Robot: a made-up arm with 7 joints. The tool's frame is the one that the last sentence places.
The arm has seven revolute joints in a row. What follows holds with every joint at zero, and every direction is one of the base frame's.
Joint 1 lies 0.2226 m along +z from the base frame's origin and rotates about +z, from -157.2 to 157.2 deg.
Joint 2 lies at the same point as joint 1 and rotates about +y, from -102.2 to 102.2 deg.
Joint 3 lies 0.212 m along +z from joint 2 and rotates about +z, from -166.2 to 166.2 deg.
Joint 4 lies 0.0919 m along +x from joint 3 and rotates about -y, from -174.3 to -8.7 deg.
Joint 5 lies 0.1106 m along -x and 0.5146 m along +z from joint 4 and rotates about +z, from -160.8 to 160.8 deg.
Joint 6 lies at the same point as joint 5 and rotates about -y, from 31.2 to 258.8 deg.
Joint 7 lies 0.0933 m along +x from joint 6 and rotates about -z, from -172.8 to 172.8 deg.
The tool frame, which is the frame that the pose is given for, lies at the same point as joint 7; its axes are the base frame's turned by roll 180, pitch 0 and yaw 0 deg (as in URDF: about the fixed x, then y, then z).
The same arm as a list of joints. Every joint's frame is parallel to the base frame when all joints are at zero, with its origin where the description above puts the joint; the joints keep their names.
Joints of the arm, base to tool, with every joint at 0 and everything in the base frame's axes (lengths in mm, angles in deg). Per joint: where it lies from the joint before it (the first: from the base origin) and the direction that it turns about. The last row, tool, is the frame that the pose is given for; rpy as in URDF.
joint 1: offset 0 0 222.6 axis +z
joint 2: offset 0 0 0 axis +y
joint 3: offset 0 0 212 axis +z
joint 4: offset 91.9 0 0 axis -y
joint 5: offset -110.6 0 514.6 axis +z
joint 6: offset 0 0 0 axis -y
joint 7: offset 93.3 0 0 axis -z
tool: offset 0 0 0 rpy 180 0 0
Joint limits (deg, base to tool): -157.2..157.2 -102.2..102.2 -166.2..166.2 -174.3..-8.7 -160.8..160.8 31.2..258.8 -172.8..172.8

